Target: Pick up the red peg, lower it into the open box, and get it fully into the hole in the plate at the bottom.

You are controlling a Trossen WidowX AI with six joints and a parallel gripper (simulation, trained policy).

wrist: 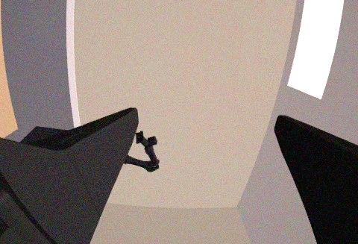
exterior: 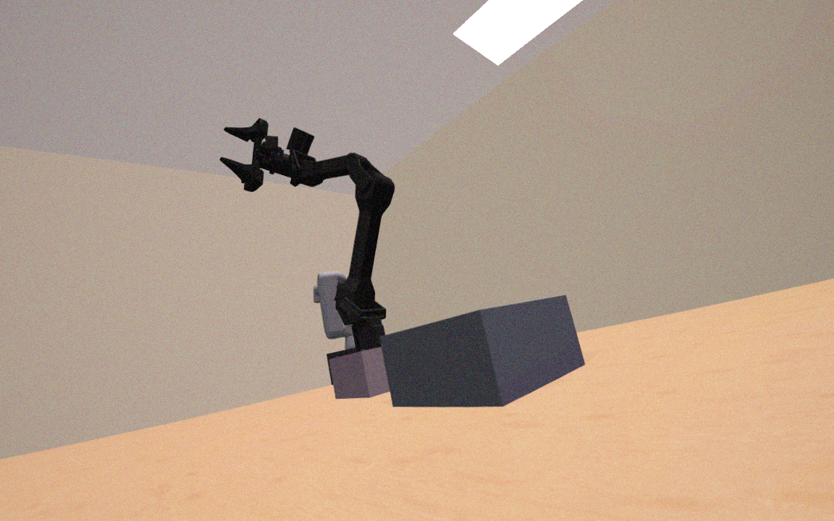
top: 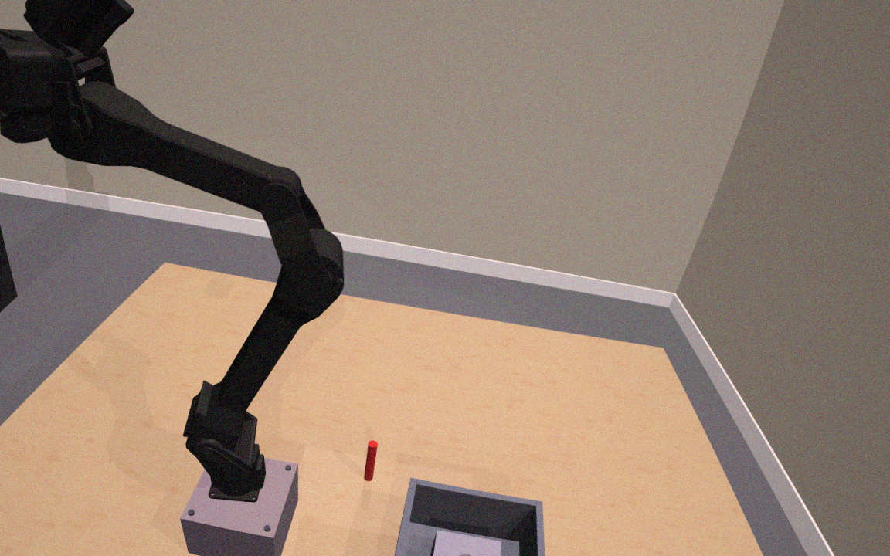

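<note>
Now: the red peg 580 mm below my gripper tip, 360 mm ahead of it and 300 mm to the left of it. The rest, counted from my gripper tip: pale plate (580 mm below, 490 mm ahead, 110 mm to the left); then grey box (600 mm below, 490 mm ahead, 110 mm to the left).
</note>
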